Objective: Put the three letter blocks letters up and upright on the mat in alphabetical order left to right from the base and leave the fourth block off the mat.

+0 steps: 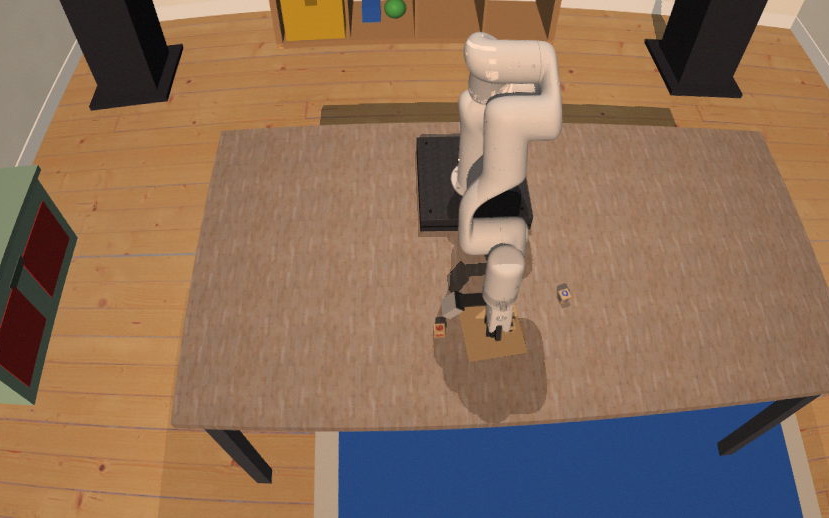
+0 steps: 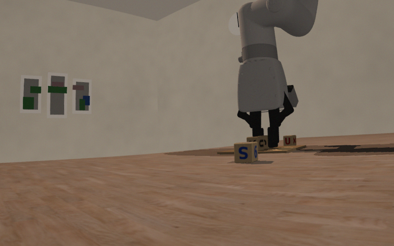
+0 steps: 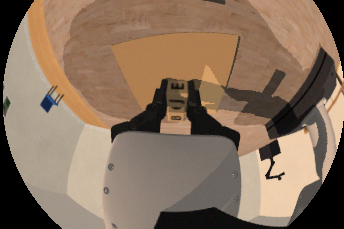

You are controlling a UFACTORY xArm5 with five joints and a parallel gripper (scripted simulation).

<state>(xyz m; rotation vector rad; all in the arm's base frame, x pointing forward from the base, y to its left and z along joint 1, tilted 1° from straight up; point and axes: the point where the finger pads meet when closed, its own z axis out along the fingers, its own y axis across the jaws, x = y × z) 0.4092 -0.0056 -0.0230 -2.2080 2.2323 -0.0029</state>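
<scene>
Now: the tan mat 2 cm below my hand. From my hand the other things lie so: letter block: 12 cm to the right, 1 cm below.
</scene>
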